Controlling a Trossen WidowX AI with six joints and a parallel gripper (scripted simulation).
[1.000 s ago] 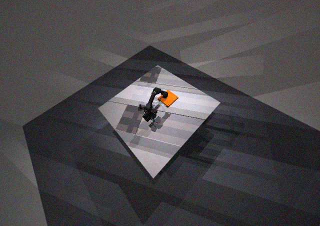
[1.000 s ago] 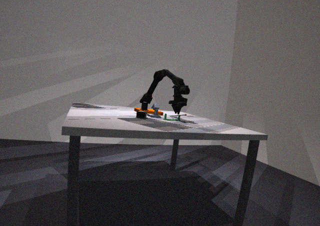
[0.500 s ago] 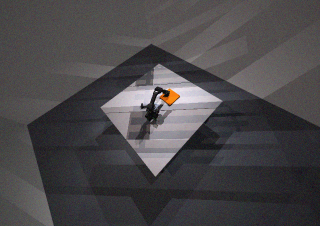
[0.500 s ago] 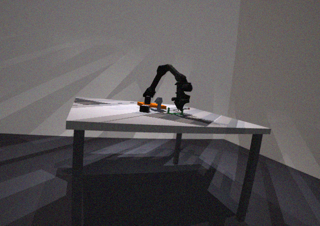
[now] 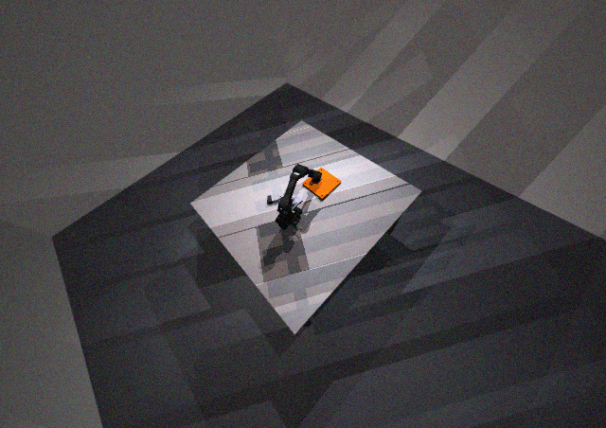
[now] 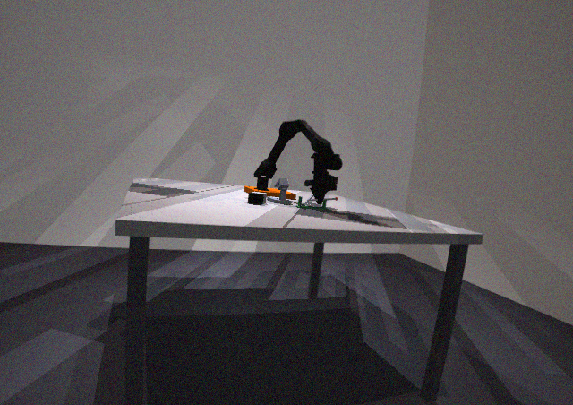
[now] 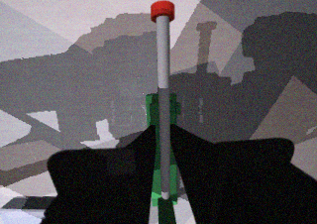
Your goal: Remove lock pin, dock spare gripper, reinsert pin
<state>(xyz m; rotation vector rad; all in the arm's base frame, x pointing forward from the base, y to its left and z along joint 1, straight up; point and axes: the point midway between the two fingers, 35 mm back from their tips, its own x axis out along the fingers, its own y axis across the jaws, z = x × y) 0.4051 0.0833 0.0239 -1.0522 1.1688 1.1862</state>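
The green cradle is 4 cm to the right of my gripper tip and 1 cm above it. Round my gripper tip: grey mount socket 14 cm behind, 12 cm to the right, 3 cm above; spare gripper 26 cm to the right, 8 cm behind.
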